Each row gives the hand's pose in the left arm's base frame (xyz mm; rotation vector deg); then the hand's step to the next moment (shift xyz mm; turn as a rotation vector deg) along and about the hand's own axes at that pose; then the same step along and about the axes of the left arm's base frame.
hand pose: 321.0 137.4 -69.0 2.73 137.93 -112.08
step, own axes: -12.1 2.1 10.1 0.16 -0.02 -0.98
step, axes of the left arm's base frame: 12.3 -9.4 -3.5 -0.17 0.96 0.21
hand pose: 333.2 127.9 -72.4 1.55 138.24 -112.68
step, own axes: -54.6 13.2 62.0 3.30 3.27 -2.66
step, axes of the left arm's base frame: 55.7 -57.8 -23.6 -3.22 3.25 -2.78
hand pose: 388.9 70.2 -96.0 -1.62 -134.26 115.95
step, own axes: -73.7 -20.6 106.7 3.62 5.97 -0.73
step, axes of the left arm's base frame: 69.0 -111.7 3.3 -3.68 1.75 -5.72
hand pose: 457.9 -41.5 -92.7 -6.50 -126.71 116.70
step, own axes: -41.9 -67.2 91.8 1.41 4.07 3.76
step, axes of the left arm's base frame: 30.1 -102.3 57.7 -2.09 -3.16 -4.28
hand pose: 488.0 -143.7 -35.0 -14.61 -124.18 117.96
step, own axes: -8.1 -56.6 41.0 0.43 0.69 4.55
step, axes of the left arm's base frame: -2.5 -44.5 54.5 -1.39 -4.31 -0.94
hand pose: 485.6 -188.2 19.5 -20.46 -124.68 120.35
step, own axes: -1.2 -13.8 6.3 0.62 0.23 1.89
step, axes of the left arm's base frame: -1.7 -6.7 13.5 -1.01 -1.69 -0.37
